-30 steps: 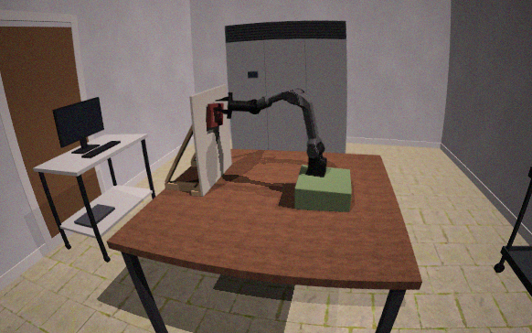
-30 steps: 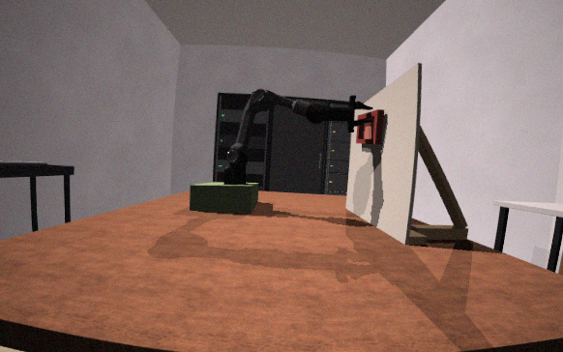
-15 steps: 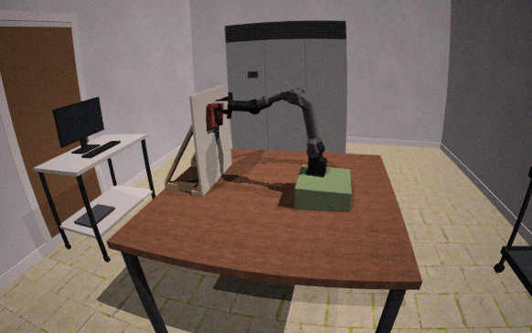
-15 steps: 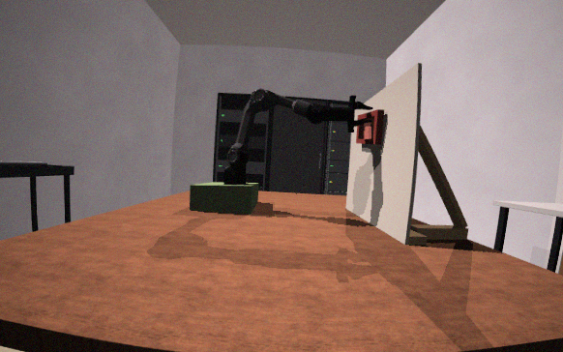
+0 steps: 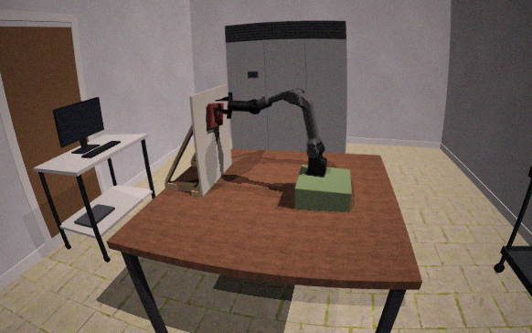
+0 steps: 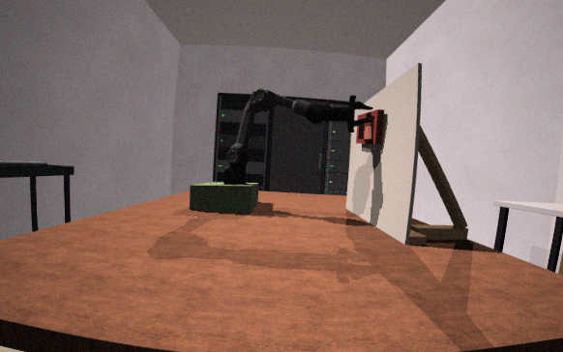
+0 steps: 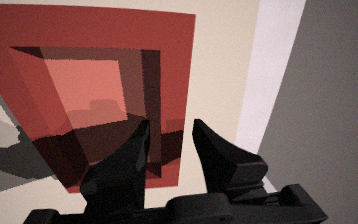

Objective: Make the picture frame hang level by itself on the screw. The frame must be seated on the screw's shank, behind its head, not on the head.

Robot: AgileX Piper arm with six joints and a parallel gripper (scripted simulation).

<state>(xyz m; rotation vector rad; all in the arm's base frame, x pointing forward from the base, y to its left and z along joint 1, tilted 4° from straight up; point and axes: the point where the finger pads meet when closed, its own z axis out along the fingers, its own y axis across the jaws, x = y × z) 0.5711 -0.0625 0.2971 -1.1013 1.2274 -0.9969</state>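
Right now my hand is 5 cm above the red picture frame, 2 cm to the right of it and 1 cm short of it. Also, from my hand: beige board: 18 cm below, 3 cm ahead, 1 cm to the left.
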